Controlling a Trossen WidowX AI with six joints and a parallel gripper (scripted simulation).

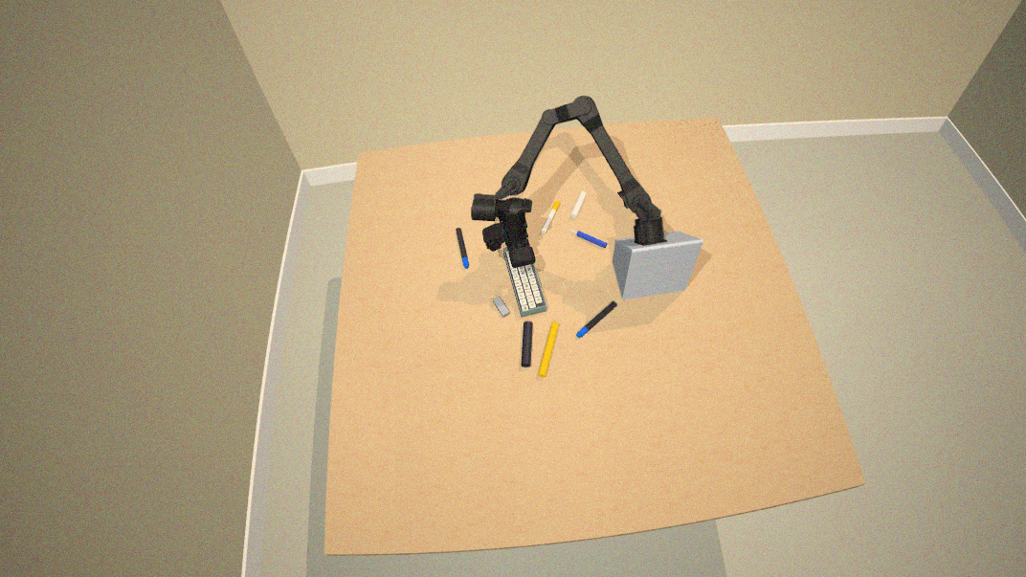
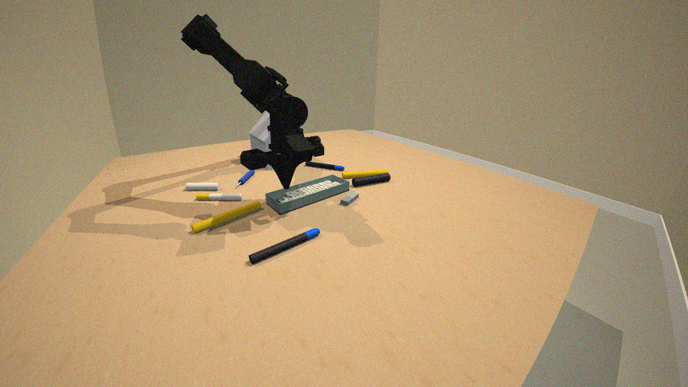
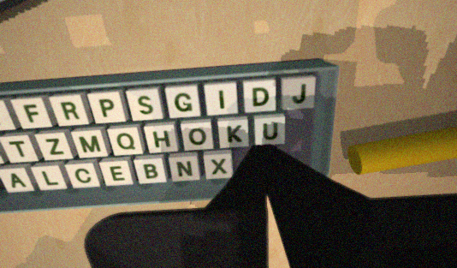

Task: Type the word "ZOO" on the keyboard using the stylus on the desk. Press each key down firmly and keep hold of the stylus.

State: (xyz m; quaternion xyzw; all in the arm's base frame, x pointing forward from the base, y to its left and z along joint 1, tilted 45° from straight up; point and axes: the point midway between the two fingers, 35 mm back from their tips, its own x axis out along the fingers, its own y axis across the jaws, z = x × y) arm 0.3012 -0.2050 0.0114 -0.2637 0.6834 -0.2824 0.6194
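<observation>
Now: gripper tip 10 mm to the right of the K key and 30 mm above it. Also, from my gripper tip: grey block: 80 mm ahead, 130 mm to the left, 40 mm below; O key: 30 mm to the left, 30 mm below; blue hexagonal stylus: 200 mm behind, 40 mm to the right, 30 mm below.
</observation>
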